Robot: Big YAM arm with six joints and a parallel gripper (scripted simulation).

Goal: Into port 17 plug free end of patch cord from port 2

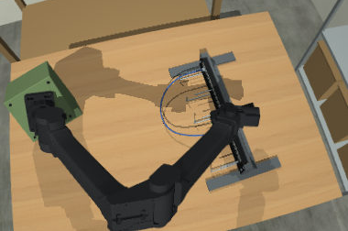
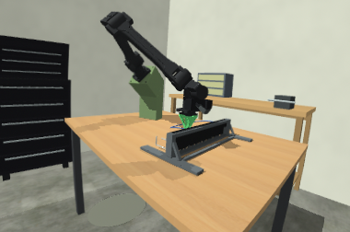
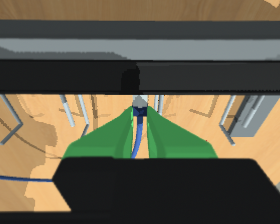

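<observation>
Now: the plug 20 mm ahead of my hand.
</observation>
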